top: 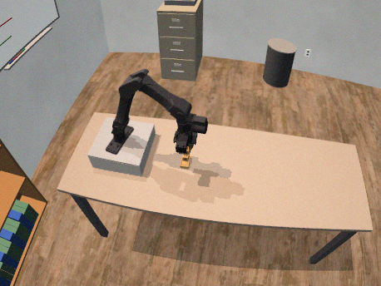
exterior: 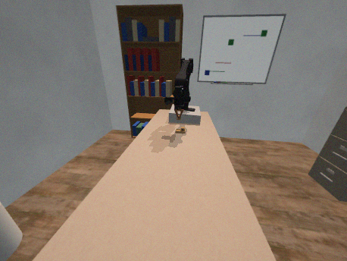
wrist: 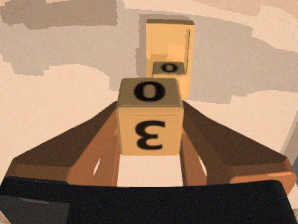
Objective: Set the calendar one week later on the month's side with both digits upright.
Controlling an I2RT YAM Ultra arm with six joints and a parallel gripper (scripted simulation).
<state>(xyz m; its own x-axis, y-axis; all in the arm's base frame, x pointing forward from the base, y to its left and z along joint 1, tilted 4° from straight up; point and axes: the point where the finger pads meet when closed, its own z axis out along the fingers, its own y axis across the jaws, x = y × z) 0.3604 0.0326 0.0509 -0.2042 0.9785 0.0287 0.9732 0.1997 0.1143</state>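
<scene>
Right now my hand is 2 cm past the calendar tray, 1 cm to the right of it and 12 cm above it. From my hand the other things lie so: wooden digit cube (right at my hand).
</scene>
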